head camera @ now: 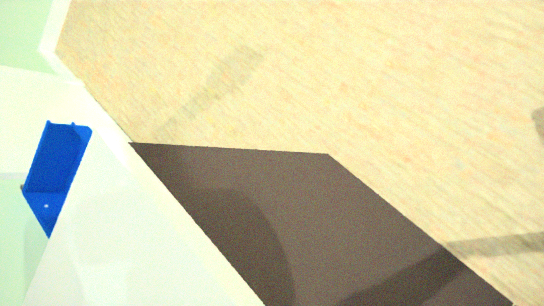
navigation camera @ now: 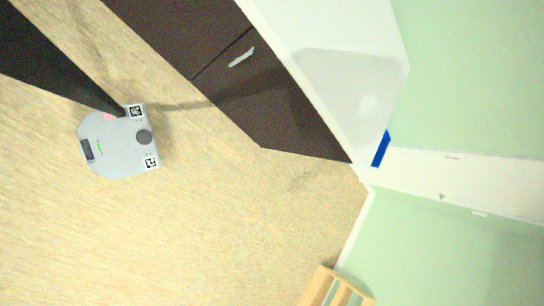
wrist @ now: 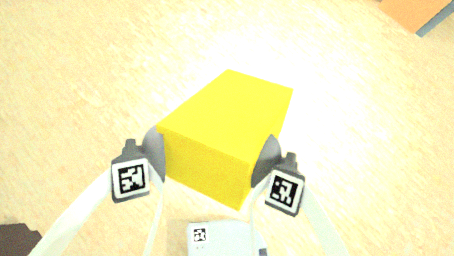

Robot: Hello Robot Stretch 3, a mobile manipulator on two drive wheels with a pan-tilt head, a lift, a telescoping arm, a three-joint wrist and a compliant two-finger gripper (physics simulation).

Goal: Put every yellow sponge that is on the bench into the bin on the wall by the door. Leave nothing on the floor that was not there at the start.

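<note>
A yellow sponge is held between the fingertips of my gripper, which is shut on it in the wrist view, with the floor below. The gripper does not show in the head or navigation view. The blue bin is just past the end of the bench top, whose edge hides part of it in the head view. The bin's inside is hard to make out. No sponge shows on the visible part of the bench top.
Dark brown cabinet fronts stand under the bench top. My base stands on the wood floor beside them, with the black mast above. A white panel is by the bin. An orange box lies at the wrist view's top right.
</note>
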